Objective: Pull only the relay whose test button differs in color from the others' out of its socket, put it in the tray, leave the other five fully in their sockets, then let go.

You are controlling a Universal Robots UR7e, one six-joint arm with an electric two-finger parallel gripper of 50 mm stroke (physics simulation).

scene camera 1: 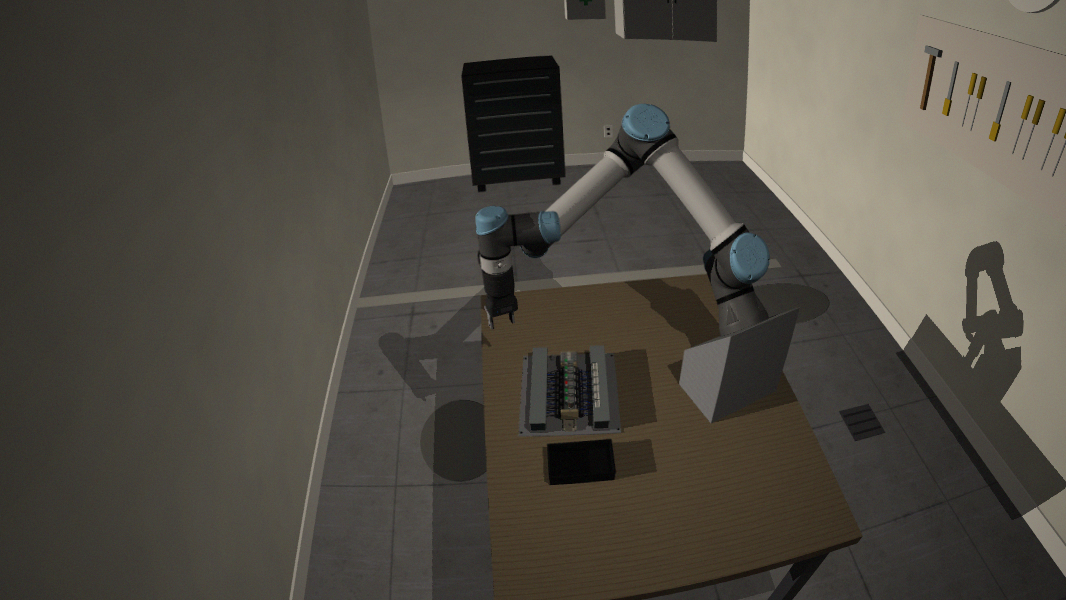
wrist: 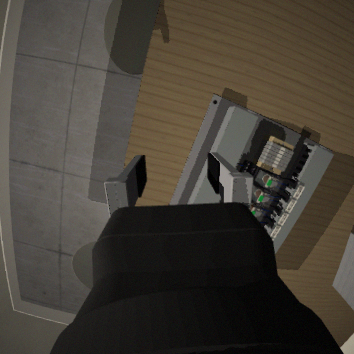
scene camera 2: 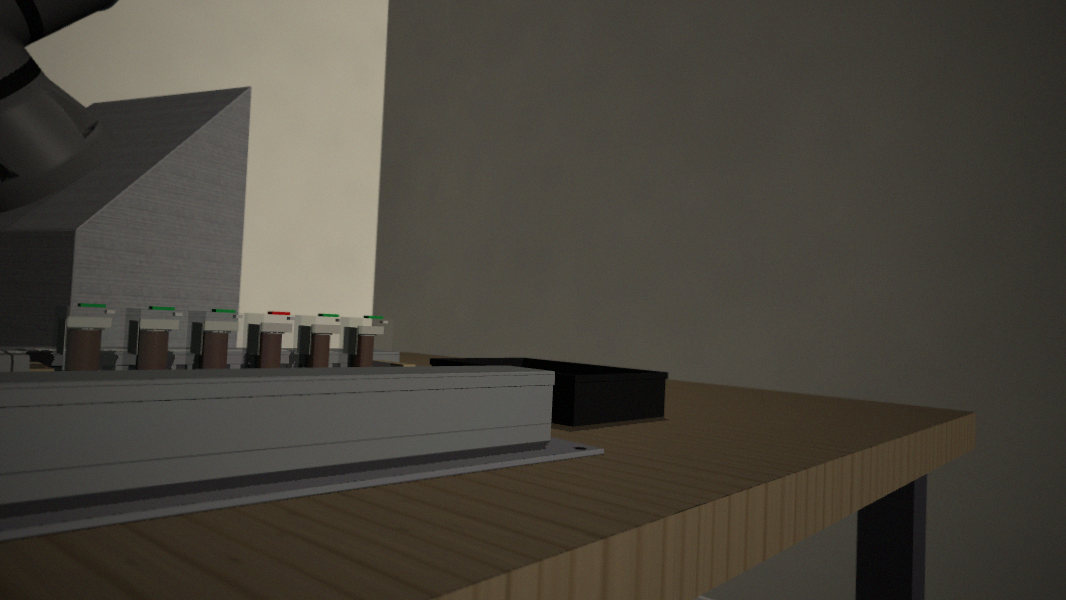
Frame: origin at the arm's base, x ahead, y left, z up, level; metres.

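Where they show: gripper, fingertip midpoint: (scene camera 1: 501, 323) (wrist: 176, 166); arm's base, link origin: (scene camera 1: 745, 327) (scene camera 2: 42, 171).
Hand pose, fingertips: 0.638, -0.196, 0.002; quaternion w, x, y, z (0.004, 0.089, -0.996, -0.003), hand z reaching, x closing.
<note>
Each offset is from my fingertips to the top centre of the thing, as dx, dy, dz. "spot": to the spot under its first point. Level surfaces: height alone.
The relay with the red test button {-0.149, +0.128, -0.132} (scene camera 1: 567, 383) (scene camera 2: 273, 341) stands in the row of relays, fourth from the left in the scene camera 2 view. The others have green buttons, such as the relay at the row's end (scene camera 2: 365, 346) (wrist: 268, 182). All appear upright in the row; their sockets are largely hidden. In the wrist view the red button does not show. The black tray {-0.123, +0.369, -0.166} (scene camera 1: 581, 462) (scene camera 2: 619, 398) stands beside the panel's near end in the scene camera 1 view; its visible inside is dark. My gripper (scene camera 1: 500, 322) (wrist: 176, 166) is open and empty, high above the table, beyond the panel's far left corner.
Two raised grey wire ducts {-0.074, +0.084, -0.158} (scene camera 1: 538, 391) {-0.236, +0.120, -0.158} (scene camera 1: 599, 387) flank the relay row on the panel's base plate {spot: -0.005, +0.213, -0.198} (scene camera 1: 523, 430) (scene camera 2: 574, 450). A block of terminals {-0.178, +0.001, -0.154} (wrist: 275, 154) stands at the row's far end. The grey angular arm mount (scene camera 1: 734, 372) (scene camera 2: 160, 260) is to the right on the table {dz -0.201} (scene camera 1: 671, 514).
</note>
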